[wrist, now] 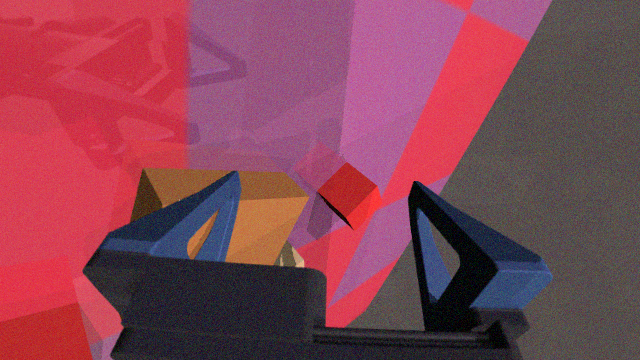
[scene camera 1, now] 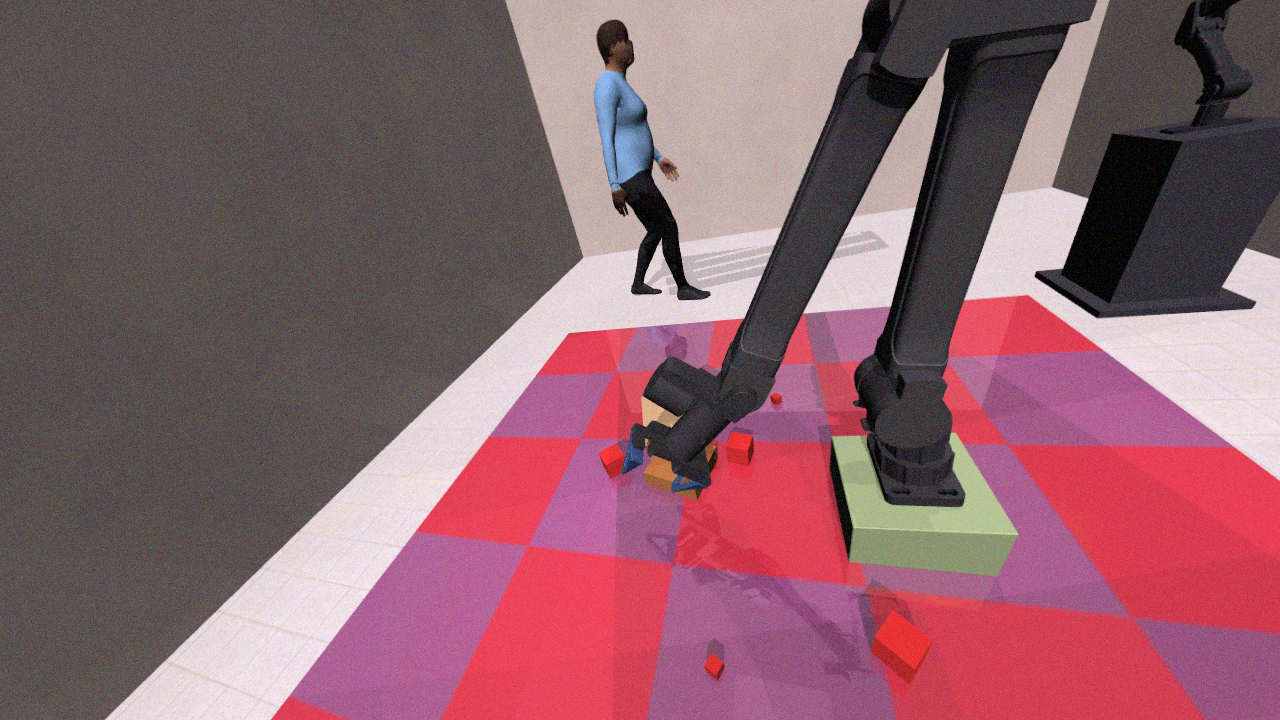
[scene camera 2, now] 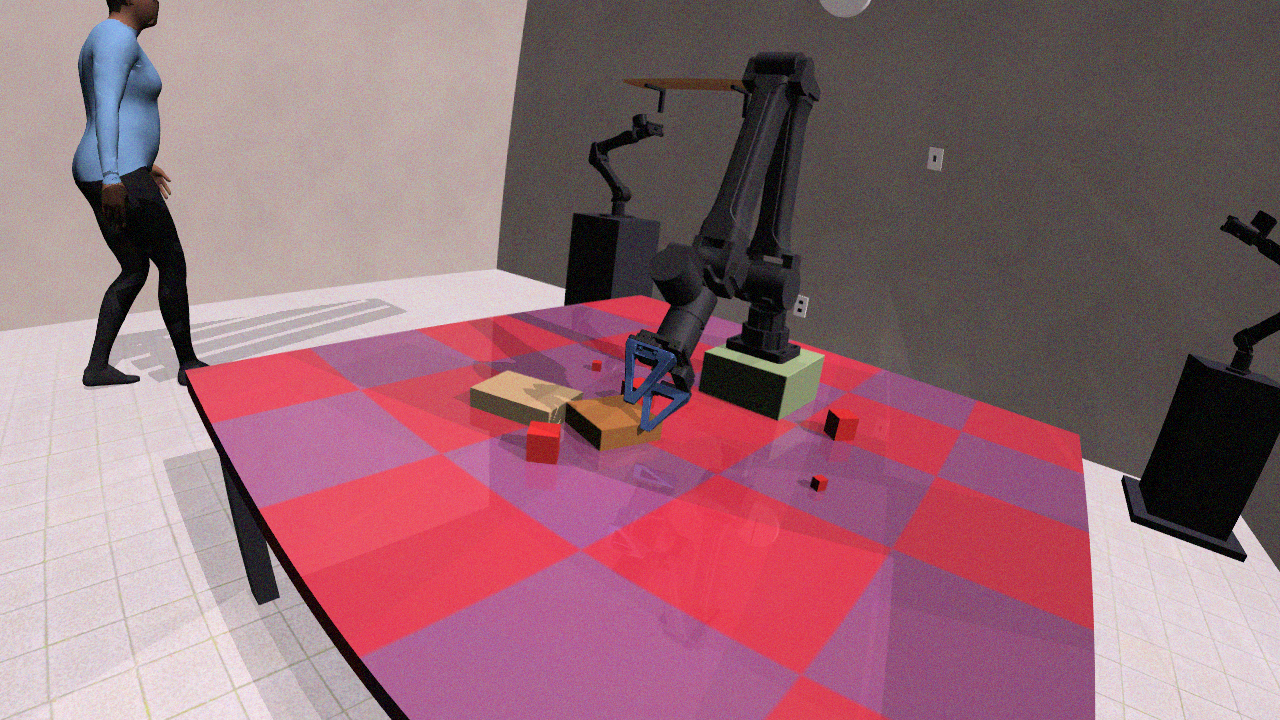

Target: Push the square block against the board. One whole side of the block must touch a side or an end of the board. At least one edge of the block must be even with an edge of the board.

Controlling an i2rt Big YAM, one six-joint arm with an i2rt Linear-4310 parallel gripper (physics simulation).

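Frame: origin at the arm's base, x right, y ahead, z up, level; centimetres.
Where they show: gripper, fingertip midpoint: [wrist: 325,184] [scene camera 1: 647,480] [scene camera 2: 636,417]; arm's base, origin of the base link: [scene camera 1: 910,469] [scene camera 2: 763,350].
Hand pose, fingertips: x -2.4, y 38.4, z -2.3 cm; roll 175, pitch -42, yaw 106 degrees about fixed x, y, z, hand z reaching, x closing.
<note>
Things, the pixels of their centre, and the offset from my fingertips.
- brown-orange square block, body centre: [wrist: 214,245] [scene camera 2: 612,421] [scene camera 1: 681,465] dx +7.3, dy -4.0, dz -4.3 cm
- pale tan board, body centre: [wrist: 257,308] [scene camera 2: 526,399] [scene camera 1: 666,417] dx +20.6, dy +1.5, dz -4.3 cm
The brown-orange square block [scene camera 1: 663,476] [scene camera 2: 612,419] [wrist: 265,220] lies flat on the checkered table. The pale tan board [scene camera 1: 657,411] [scene camera 2: 519,394] [wrist: 291,256] lies flat beyond it in scene camera 1 and left of it in scene camera 2. Block and board are very close at one corner and look angled to each other; contact is hard to tell. My gripper [scene camera 1: 651,481] [scene camera 2: 638,416] [wrist: 325,184] is open and empty, low at the block. One blue finger overlaps the block in the wrist view; the other is out past its side. The arm partly hides block and board in scene camera 1.
A red cube [scene camera 1: 612,460] [scene camera 2: 543,444] [wrist: 348,191] lies close to block and board. Another red cube [scene camera 1: 739,447] lies on the block's other side. Further red cubes [scene camera 1: 901,644] [scene camera 1: 714,666] [scene camera 1: 776,398] lie farther off. The arm stands on a green base [scene camera 1: 930,548] [scene camera 2: 760,383].
</note>
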